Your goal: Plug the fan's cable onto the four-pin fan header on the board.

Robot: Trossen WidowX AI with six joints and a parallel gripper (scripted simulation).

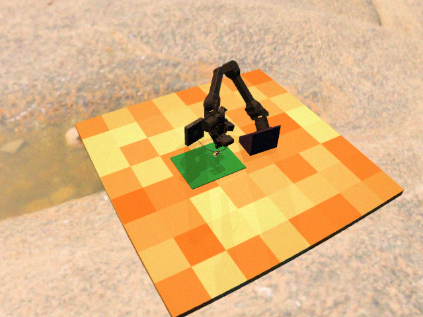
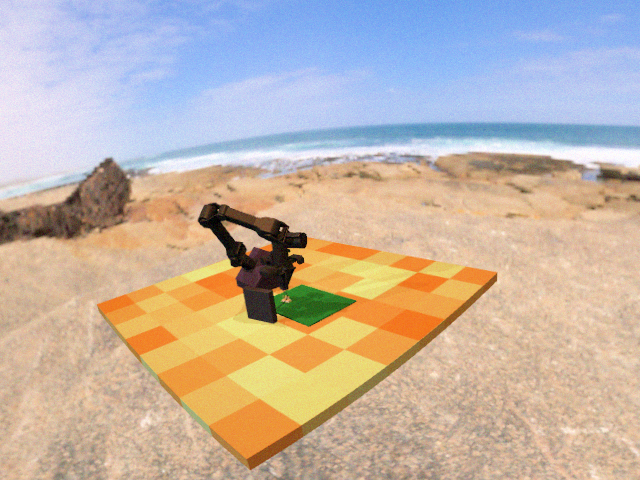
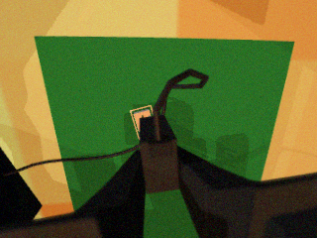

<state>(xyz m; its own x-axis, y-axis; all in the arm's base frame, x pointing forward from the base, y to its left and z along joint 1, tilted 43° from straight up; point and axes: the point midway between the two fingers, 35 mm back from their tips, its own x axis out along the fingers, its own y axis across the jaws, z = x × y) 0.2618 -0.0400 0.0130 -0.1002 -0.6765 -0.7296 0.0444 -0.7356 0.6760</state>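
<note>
The four-pin fan header is 6 cm below my gripper tip. The rest, counted from my gripper tip: dark fan plug 1 cm behind, 1 cm above; then black fan 15 cm to the right, 4 cm ahead; then green board 8 cm below, 7 cm ahead, 2 cm to the left.
</note>
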